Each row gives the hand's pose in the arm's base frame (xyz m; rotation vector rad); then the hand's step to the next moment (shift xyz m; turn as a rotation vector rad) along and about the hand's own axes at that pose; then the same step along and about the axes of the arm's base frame.
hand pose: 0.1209 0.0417 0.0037 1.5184 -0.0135 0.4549
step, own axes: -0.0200 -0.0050 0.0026 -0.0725 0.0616 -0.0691
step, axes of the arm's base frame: -0.0161 -0.0080 -0.0103 -0.1033 0.0453 0.0332
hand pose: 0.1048 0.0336 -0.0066 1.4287 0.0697 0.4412
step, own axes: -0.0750 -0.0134 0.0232 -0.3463 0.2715 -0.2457
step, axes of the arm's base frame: -0.0583 -0.0479 -0.0254 -0.4618 0.1353 0.1498
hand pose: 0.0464 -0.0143 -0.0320 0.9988 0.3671 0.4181
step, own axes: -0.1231 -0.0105 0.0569 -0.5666 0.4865 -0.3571
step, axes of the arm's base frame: -0.0770 -0.1075 0.0319 -0.7412 0.2088 0.3038
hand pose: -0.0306 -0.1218 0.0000 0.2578 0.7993 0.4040
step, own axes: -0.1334 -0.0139 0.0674 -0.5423 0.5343 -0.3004
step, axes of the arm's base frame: -0.0305 -0.0765 0.1255 -0.6962 0.2582 0.3441
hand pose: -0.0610 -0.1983 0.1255 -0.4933 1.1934 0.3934
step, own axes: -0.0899 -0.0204 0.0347 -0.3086 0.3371 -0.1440
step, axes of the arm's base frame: 0.0089 -0.0004 0.0981 -0.3929 0.1894 0.1984
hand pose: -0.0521 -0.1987 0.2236 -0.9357 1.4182 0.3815
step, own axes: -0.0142 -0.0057 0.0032 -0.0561 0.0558 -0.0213
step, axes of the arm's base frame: 0.0039 0.0031 0.0148 -0.0642 0.0347 0.0373
